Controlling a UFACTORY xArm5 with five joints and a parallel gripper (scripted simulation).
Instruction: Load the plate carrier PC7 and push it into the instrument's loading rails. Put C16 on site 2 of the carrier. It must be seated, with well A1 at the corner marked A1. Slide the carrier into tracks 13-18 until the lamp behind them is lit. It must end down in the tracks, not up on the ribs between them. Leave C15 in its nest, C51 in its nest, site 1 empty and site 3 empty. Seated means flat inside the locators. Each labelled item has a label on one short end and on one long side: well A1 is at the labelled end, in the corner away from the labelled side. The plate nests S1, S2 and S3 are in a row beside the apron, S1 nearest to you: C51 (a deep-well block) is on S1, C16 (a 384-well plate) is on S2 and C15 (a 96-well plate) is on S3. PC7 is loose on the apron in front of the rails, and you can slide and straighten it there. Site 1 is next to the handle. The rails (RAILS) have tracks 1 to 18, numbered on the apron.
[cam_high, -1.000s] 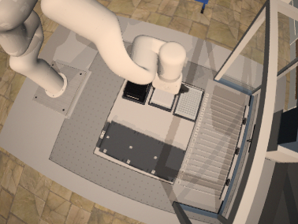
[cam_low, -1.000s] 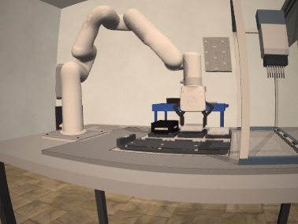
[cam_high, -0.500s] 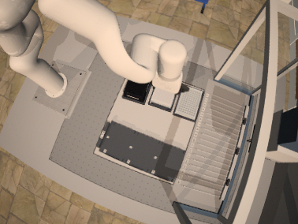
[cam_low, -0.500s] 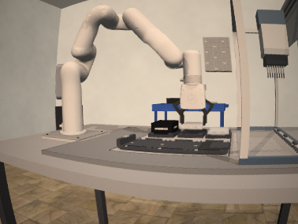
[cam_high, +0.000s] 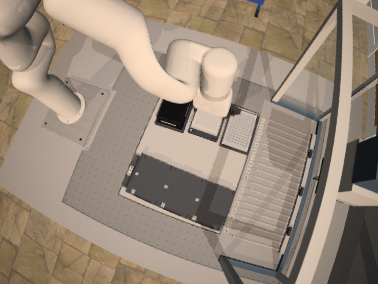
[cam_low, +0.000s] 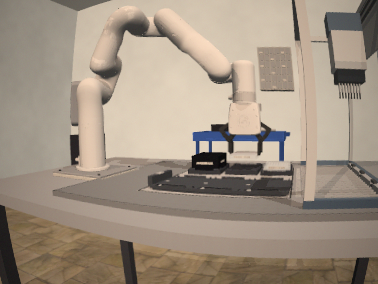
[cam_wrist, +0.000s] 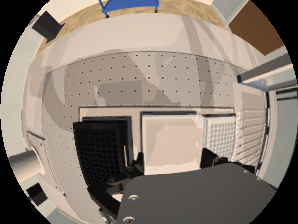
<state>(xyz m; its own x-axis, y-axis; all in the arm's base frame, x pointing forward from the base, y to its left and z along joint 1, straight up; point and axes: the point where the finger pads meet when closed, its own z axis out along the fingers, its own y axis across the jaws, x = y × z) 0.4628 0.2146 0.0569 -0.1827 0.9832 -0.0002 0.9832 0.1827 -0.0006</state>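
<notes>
Now: hand 60 mm above the plate nest S2. Also, from my hand: instrument frame post: 370 mm to the right, 260 mm ahead, 190 mm above; carrier PC7: 260 mm to the right, 50 mm below, 40 mm ahead; black deep-well block C51: 110 mm behind, 30 mm to the right, 30 mm below.
</notes>
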